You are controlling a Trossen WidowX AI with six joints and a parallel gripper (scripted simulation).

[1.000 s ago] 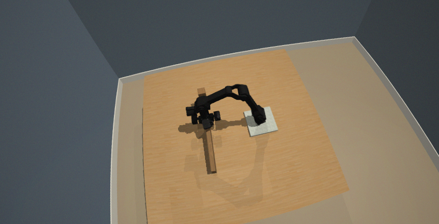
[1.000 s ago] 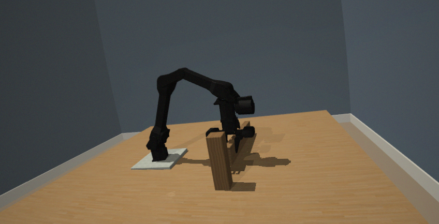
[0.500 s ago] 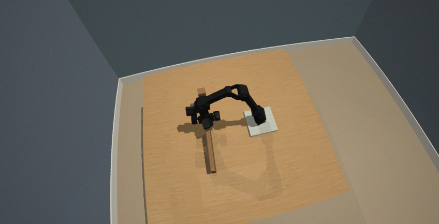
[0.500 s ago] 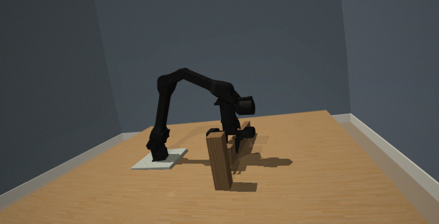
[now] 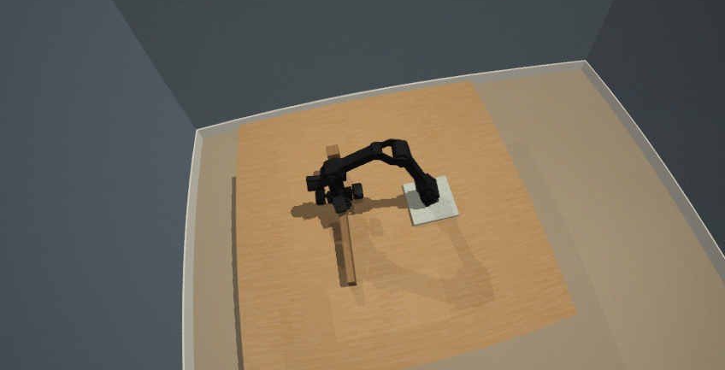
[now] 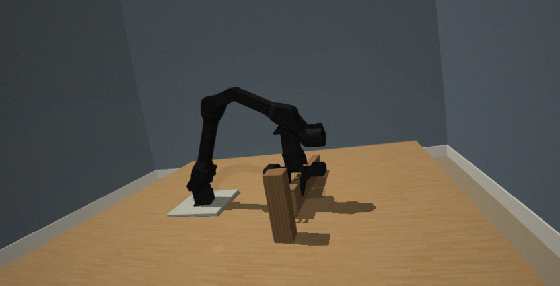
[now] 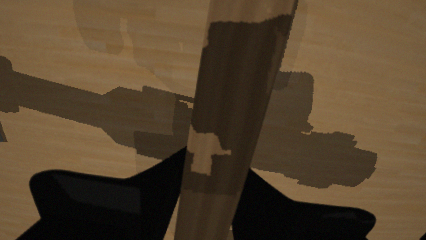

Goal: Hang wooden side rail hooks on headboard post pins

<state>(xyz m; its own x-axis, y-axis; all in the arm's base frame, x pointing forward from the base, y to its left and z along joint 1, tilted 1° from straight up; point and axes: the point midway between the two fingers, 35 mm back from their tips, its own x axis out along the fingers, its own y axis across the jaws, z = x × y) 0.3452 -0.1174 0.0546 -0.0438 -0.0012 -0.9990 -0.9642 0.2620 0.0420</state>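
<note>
The wooden headboard post lies 17 cm to the right of my gripper tip, 4 cm behind it and 4 cm above it.
</note>
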